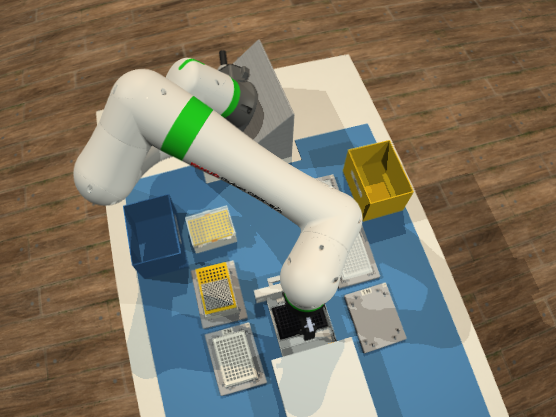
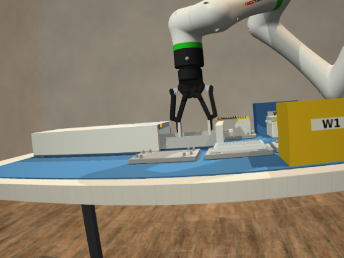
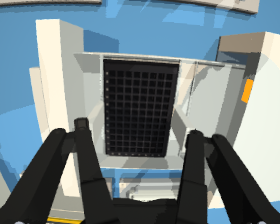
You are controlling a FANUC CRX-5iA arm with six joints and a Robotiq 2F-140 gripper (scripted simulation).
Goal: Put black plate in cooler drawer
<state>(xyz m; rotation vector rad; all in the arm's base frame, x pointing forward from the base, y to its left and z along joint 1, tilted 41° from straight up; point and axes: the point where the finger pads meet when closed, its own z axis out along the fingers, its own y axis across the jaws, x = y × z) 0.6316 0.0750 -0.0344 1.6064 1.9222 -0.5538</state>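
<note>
The black plate is 20 mm below my hand. The rest, counted from my hand: cooler CD: 170 mm ahead, 20 mm to the left, 10 mm below; then drawer: 40 mm ahead, 20 mm below; then yellow tip box: 210 mm to the right, 100 mm behind, 10 mm above.
</note>
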